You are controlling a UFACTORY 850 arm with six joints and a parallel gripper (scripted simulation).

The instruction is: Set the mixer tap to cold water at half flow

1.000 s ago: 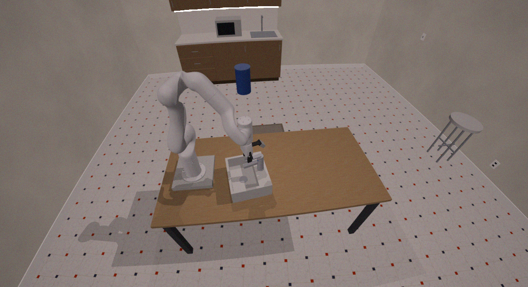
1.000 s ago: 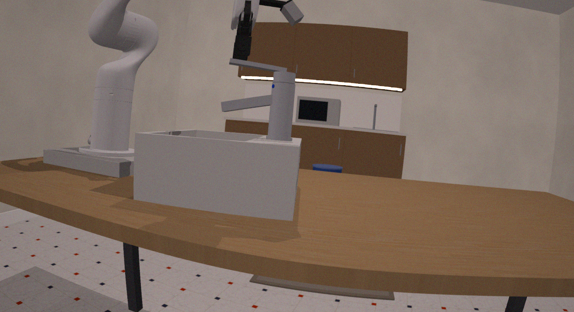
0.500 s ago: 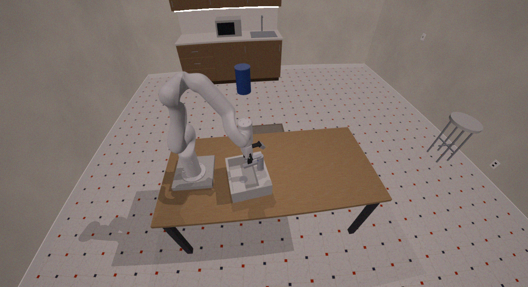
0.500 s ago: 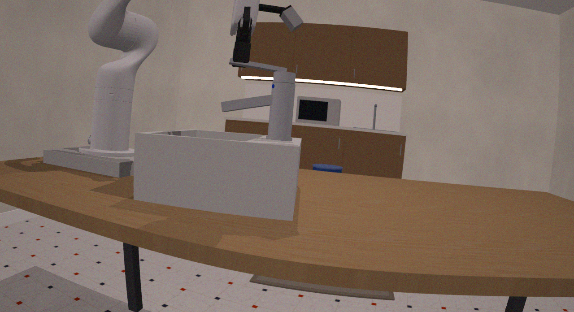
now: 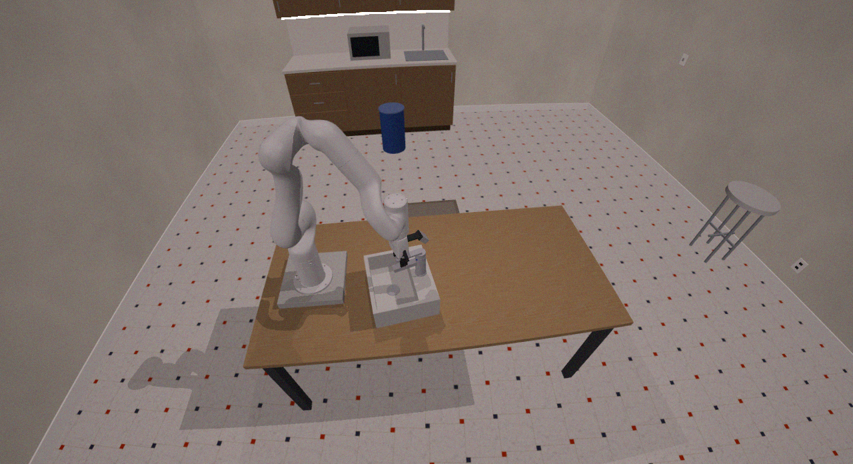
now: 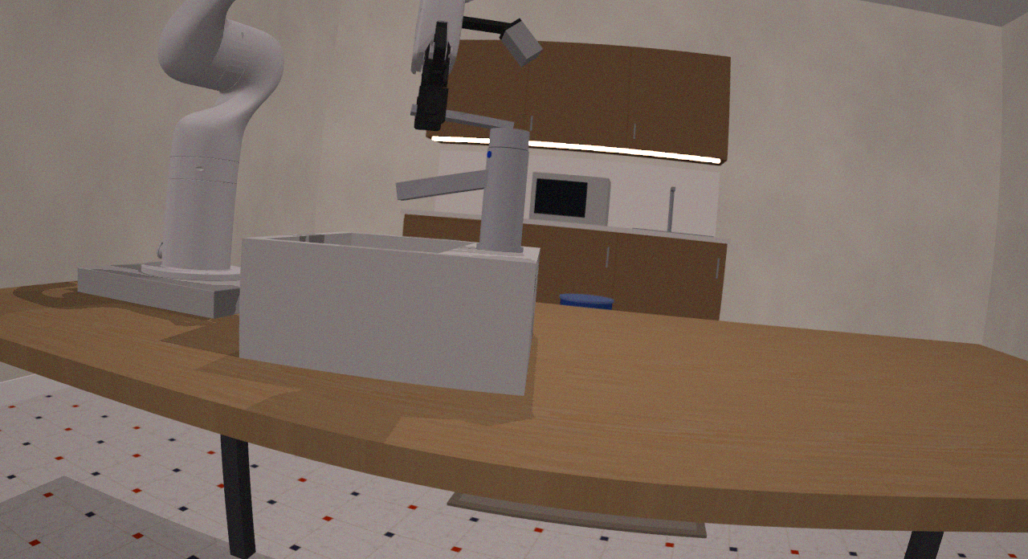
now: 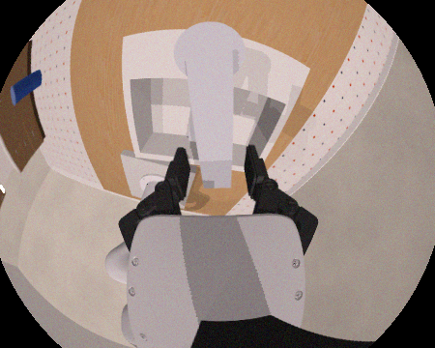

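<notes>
Right now the flat lever is 40 mm ahead of my hand and 10 mm to the left of it. The rest, counted from my hand: white sink basin 240 mm below, 30 mm behind, 20 mm to the left.
</notes>
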